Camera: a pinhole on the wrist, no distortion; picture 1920 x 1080 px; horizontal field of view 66.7 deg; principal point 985.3 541.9 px. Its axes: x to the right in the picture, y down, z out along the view. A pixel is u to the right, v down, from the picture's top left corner.
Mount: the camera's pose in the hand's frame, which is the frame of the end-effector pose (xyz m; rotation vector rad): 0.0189 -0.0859 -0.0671 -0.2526 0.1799 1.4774
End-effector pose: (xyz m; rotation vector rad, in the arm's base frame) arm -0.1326 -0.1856 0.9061 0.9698 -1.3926 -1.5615
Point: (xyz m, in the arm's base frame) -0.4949 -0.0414 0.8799
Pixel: 645 513
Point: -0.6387 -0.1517 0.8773
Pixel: 647 67
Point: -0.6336 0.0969 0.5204
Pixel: outside the picture
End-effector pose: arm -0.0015 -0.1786 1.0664 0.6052 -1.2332 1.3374
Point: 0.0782 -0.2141 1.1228
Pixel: 344 403
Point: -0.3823 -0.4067 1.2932
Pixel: 1534 48
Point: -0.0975 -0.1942 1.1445
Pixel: outside the picture
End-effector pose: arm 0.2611 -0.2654 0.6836 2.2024 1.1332 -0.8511
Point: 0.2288 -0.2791 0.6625
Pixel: 1373 849
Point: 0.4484 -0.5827 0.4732
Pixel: 1826 389
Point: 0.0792 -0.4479 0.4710
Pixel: 533 614
